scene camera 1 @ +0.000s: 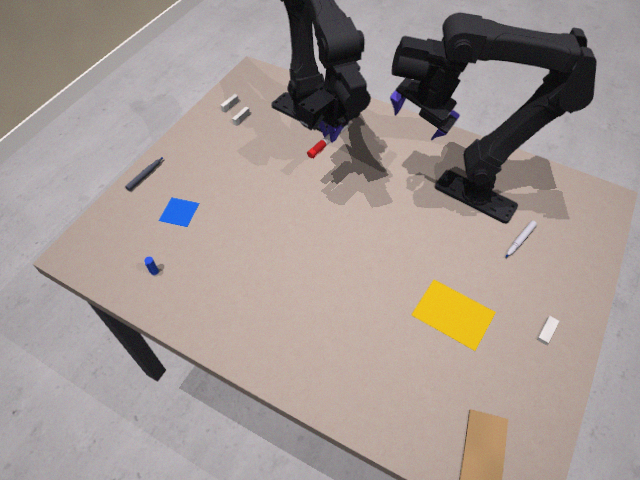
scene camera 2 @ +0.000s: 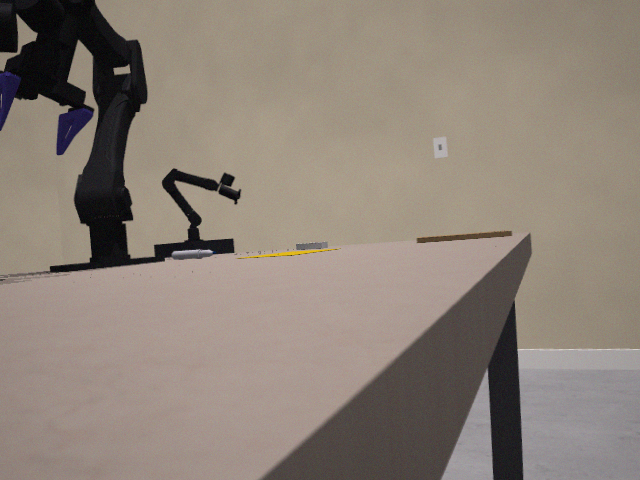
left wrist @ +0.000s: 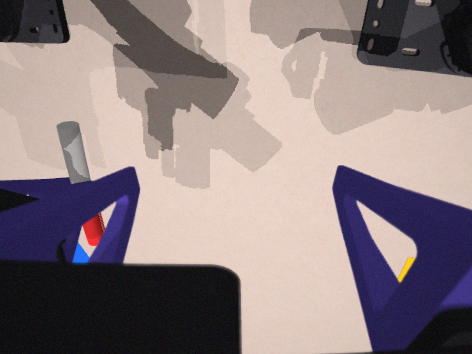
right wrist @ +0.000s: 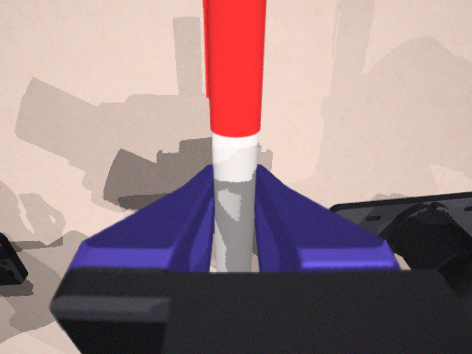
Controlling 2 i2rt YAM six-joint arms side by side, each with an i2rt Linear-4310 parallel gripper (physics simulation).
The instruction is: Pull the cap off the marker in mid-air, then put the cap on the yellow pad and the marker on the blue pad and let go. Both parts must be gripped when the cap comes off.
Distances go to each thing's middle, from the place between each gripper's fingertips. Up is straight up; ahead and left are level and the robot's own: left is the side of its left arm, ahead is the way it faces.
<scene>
I see the blue pad point(scene camera 1: 179, 212) 320 mm ahead of my right hand, 230 mm to the right of it and 120 mm below it. Also, from my right hand: yellow pad point(scene camera 1: 459, 317) (440 mm to the left, 170 mm ahead, 120 mm below).
I see the yellow pad 250 mm ahead of my left hand, 270 mm to the left of it and 190 mm below it. Round my left hand: blue pad: 400 mm ahead, 400 mm to the right, 190 mm below.
</scene>
